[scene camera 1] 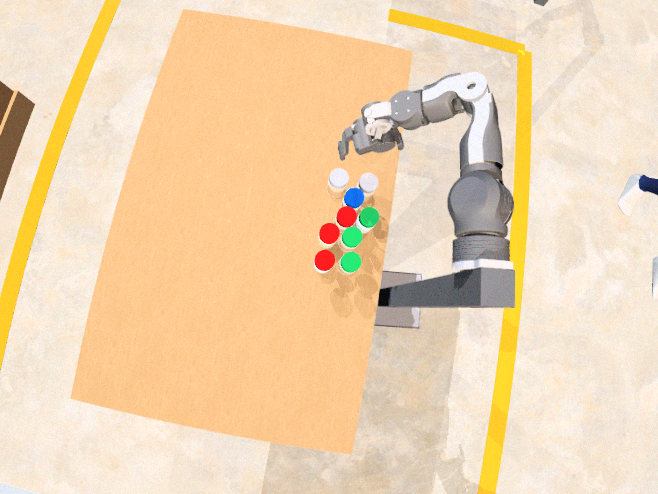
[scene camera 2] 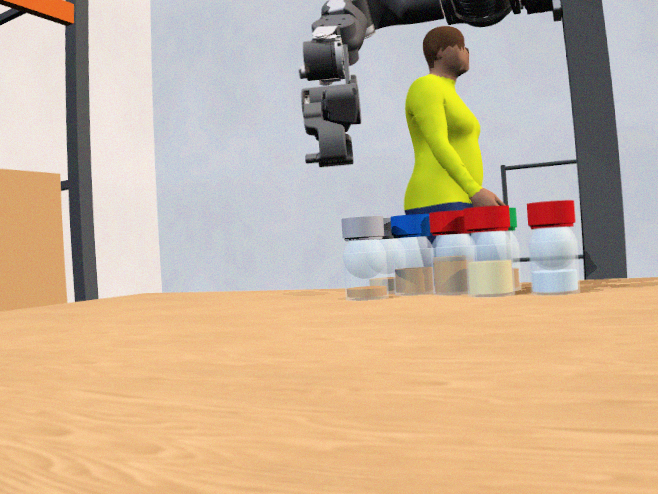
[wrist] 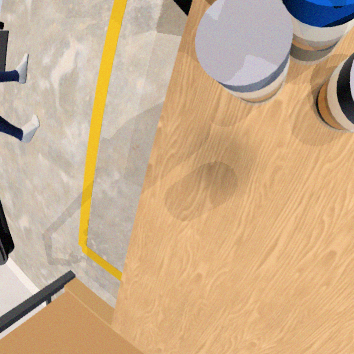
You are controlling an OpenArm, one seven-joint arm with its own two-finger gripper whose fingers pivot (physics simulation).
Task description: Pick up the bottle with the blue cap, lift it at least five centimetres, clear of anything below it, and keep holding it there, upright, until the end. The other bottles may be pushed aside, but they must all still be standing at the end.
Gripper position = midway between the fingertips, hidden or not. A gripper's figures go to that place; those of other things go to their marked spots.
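Scene:
A red-capped bottle (scene camera 2: pixel 553 248) sits 0.68 m from the lens; for the gripper (scene camera 2: pixel 331 164), the reading is 0.86 m from the lens.

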